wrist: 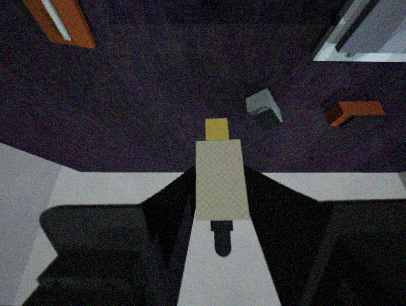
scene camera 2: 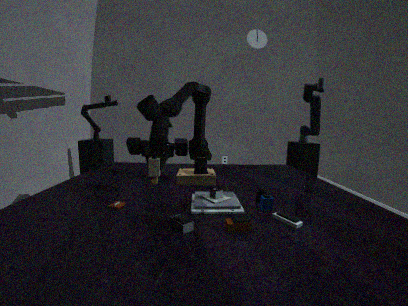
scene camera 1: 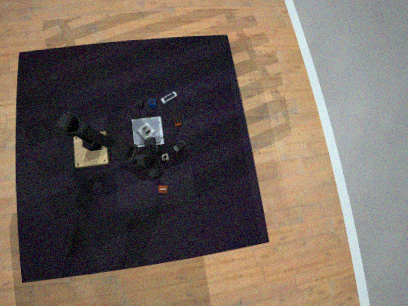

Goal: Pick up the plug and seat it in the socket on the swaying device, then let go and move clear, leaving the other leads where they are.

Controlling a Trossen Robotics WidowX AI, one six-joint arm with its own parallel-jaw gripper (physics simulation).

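The gripper (scene camera 2: pixel 154 169), visible in the wrist view (wrist: pixel 218 171) too, is carrying a plug (wrist: pixel 221 196). The plug touches nothing else. A device plate (wrist: pixel 369 33) is also part of the scene.
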